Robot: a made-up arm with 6 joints.
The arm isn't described. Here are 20 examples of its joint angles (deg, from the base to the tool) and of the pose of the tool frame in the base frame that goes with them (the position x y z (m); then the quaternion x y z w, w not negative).
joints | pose
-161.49 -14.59 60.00 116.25 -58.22 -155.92 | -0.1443 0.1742 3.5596 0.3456 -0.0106 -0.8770 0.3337
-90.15 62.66 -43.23 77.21 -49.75 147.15 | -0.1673 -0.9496 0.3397 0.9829 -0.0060 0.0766 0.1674
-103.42 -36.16 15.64 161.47 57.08 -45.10 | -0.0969 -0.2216 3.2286 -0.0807 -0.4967 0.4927 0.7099
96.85 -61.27 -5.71 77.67 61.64 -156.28 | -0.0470 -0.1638 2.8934 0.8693 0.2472 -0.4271 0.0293
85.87 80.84 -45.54 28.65 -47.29 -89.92 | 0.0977 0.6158 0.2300 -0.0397 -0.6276 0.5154 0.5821
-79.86 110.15 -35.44 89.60 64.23 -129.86 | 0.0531 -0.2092 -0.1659 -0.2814 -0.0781 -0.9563 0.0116
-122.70 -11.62 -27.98 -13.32 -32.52 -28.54 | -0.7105 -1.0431 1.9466 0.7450 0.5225 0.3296 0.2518
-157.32 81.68 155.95 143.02 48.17 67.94 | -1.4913 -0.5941 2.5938 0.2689 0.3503 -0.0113 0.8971
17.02 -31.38 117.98 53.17 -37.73 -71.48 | -1.4922 -0.5627 2.7405 -0.1216 0.2177 0.2163 0.9440
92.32 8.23 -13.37 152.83 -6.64 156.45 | -0.0068 1.7549 1.9624 0.7200 -0.5614 -0.3653 0.1816
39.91 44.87 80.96 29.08 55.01 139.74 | 1.4628 1.3213 2.8955 0.4395 0.2624 -0.7876 0.3429
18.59 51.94 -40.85 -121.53 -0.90 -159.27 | 1.2048 0.4416 0.4461 0.7338 -0.3469 0.3057 0.4977
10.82 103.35 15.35 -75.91 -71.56 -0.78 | 1.4188 0.4230 -0.4229 -0.0916 -0.3053 -0.7062 0.6322
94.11 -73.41 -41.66 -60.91 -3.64 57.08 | -0.0462 0.1871 2.3376 -0.8226 0.3954 0.2450 0.3271
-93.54 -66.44 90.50 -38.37 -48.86 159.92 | 0.1938 2.1460 2.0400 -0.4858 0.3494 0.7091 0.3730
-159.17 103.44 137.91 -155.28 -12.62 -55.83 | -2.1606 -0.7993 1.8292 -0.2856 0.1038 0.1050 0.9469
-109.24 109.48 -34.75 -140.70 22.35 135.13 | -0.1773 -0.2201 -0.2307 -0.2576 -0.1993 -0.8390 0.4358
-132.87 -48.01 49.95 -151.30 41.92 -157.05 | 0.6128 0.8283 3.2528 -0.7542 -0.2572 0.5641 0.2165
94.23 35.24 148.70 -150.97 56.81 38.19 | 0.0116 0.2750 3.2424 0.3067 0.0917 -0.9436 0.0845
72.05 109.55 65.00 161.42 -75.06 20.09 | 0.7812 2.2964 0.0553 0.0885 0.0297 -0.9816 0.1666
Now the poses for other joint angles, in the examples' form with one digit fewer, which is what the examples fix.
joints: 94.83 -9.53 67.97 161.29 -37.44 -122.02
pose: 0.078 0.050 3.637 -0.216 0.479 0.295 0.798
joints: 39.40 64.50 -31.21 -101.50 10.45 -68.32
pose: 0.970 0.877 0.217 -0.625 -0.583 -0.519 0.023
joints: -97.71 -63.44 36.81 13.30 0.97 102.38
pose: 0.130 1.249 2.996 -0.614 0.084 0.694 0.366
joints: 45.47 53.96 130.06 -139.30 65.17 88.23
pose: 0.979 0.916 3.091 -0.214 0.686 0.609 0.334
